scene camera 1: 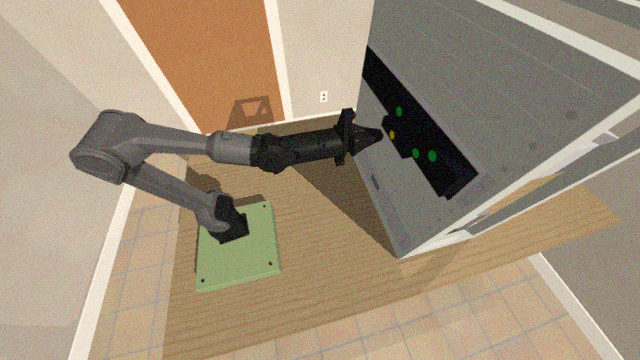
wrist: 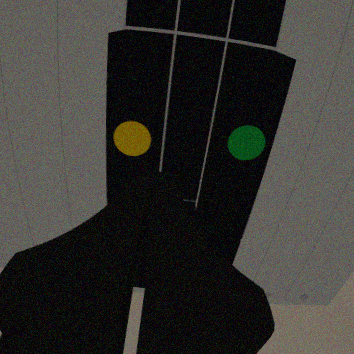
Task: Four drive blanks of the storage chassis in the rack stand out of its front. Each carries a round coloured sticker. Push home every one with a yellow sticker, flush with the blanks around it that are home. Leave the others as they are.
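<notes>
The blank with the yellow sticker [scene camera 1: 392,135] [wrist: 132,138] stands out of the black chassis front; in the wrist view it is at the left. A blank with a green sticker [wrist: 246,142] is at the right there, with a plain black blank [wrist: 190,120] between them. In the scene view, green stickers show above the yellow one [scene camera 1: 398,111] and to its lower right [scene camera 1: 415,153] [scene camera 1: 432,155]. My gripper [scene camera 1: 381,134] [wrist: 153,191] is shut and empty, its tips just in front of the blanks near the yellow sticker. Its dark fingers hide the lower blanks in the wrist view; contact cannot be told.
The grey rack [scene camera 1: 500,90] surrounds the chassis, with grey panels beside the black opening. The arm stands on a green base plate [scene camera 1: 240,265] on the wooden table top [scene camera 1: 320,280]. A wall and an orange door [scene camera 1: 200,50] are behind.
</notes>
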